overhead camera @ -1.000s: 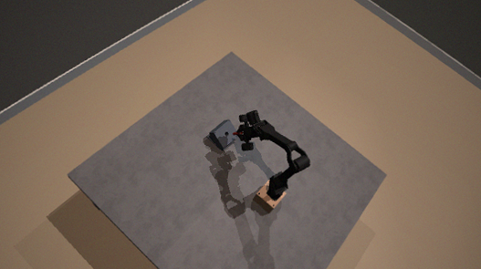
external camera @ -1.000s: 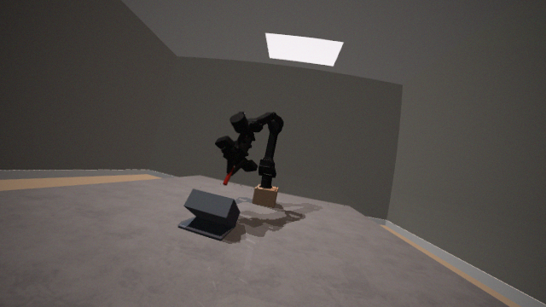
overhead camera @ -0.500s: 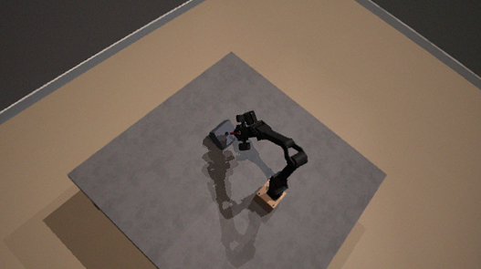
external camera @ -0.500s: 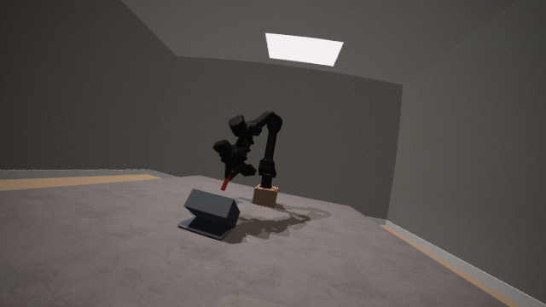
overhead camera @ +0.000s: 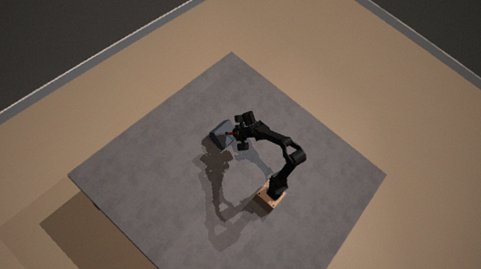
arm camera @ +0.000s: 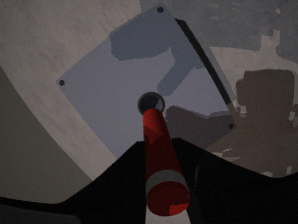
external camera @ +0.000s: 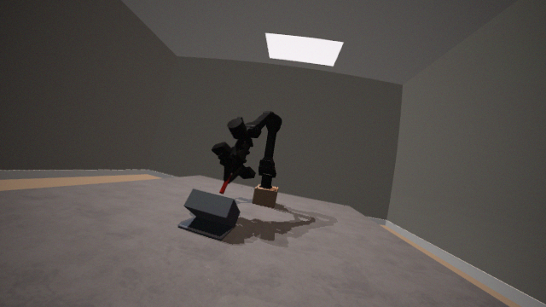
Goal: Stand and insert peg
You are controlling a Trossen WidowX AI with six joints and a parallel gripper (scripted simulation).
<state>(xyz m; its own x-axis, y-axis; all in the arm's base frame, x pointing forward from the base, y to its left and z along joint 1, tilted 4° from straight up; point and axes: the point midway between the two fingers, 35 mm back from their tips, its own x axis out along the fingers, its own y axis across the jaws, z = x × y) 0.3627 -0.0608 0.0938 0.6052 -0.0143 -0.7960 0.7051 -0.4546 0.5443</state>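
Now: gripper tip 5 cm short of the sloped panel and 8 cm above it. Round my gripper tip: peg (1 cm behind, 1 cm above).
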